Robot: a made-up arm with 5 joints.
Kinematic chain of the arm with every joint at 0, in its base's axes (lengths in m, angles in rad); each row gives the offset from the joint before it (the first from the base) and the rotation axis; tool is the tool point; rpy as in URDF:
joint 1: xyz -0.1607 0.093 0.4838 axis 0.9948 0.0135 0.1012
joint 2: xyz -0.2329 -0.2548 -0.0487 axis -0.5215 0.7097 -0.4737
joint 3: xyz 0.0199 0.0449 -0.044 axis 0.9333 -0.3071 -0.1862
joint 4: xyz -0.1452 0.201 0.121 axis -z
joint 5: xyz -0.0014 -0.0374 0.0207 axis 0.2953 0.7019 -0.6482
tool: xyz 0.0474 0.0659 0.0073 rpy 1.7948 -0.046 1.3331
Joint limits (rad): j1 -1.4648..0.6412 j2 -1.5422..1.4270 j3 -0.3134..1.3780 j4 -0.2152..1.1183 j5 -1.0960..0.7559
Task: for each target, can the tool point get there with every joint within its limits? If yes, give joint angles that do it. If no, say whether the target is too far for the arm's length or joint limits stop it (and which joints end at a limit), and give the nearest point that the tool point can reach.
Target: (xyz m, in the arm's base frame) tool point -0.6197 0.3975 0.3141
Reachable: no: joint limits stop it (at a limit: joint 1, joint 4) | nearest point -0.5471 0.2187 0.4645 | short by 0.245 m
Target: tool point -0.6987 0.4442 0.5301
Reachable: no: joint limits stop it (at a limit: joint 1, joint 4) | nearest point -0.5964 0.2529 0.5759 | short by 0.222 m
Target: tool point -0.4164 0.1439 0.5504
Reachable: yes | joints -0.3467 0.3756 0.3768 0.6213 -0.9044
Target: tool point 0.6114 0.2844 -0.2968
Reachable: no: too far | nearest point -0.2647 0.1252 0.3138 | short by 1.080 m
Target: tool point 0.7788 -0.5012 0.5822
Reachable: no: too far | nearest point -0.2448 -0.0187 0.4758 | short by 1.137 m
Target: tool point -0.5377 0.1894 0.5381
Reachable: yes | joints -0.9044 -0.1220 0.2495 0.1864 -0.8578
